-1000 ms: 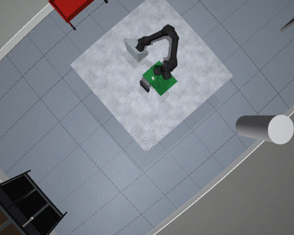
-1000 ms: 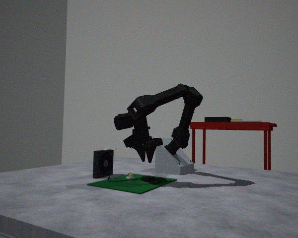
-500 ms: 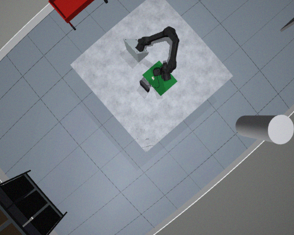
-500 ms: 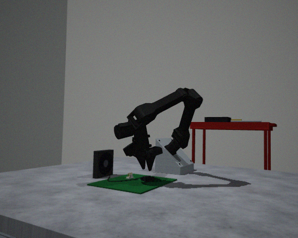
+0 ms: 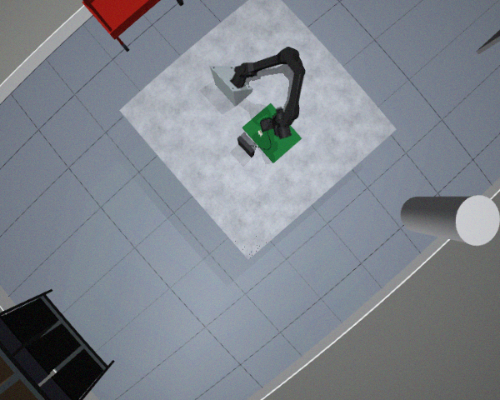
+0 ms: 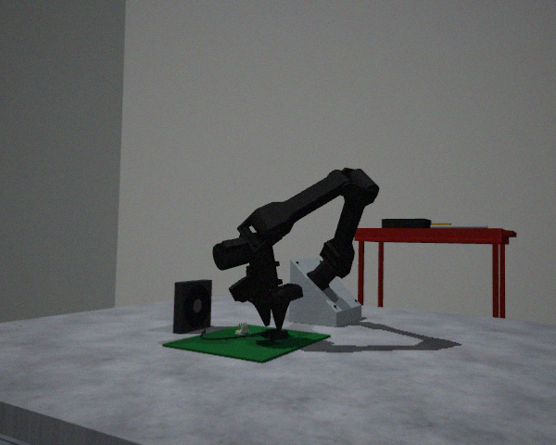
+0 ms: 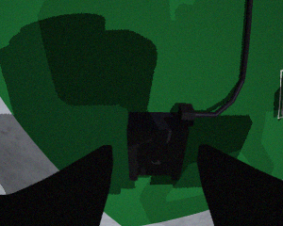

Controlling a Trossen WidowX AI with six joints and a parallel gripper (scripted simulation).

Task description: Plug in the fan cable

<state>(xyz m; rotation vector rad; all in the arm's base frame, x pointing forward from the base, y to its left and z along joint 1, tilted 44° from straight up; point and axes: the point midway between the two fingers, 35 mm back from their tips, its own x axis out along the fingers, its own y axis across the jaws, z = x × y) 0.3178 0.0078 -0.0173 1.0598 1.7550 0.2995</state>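
My gripper tip is 2 cm above the black plug and 1 cm past it. From my gripper tip the other things lie so: four-pin header (9 cm to the right, 3 cm below, 3 cm behind); then black fan (22 cm to the right, 3 cm behind, 3 cm above); then green board (4 cm to the right, 4 cm below, 3 cm ahead).
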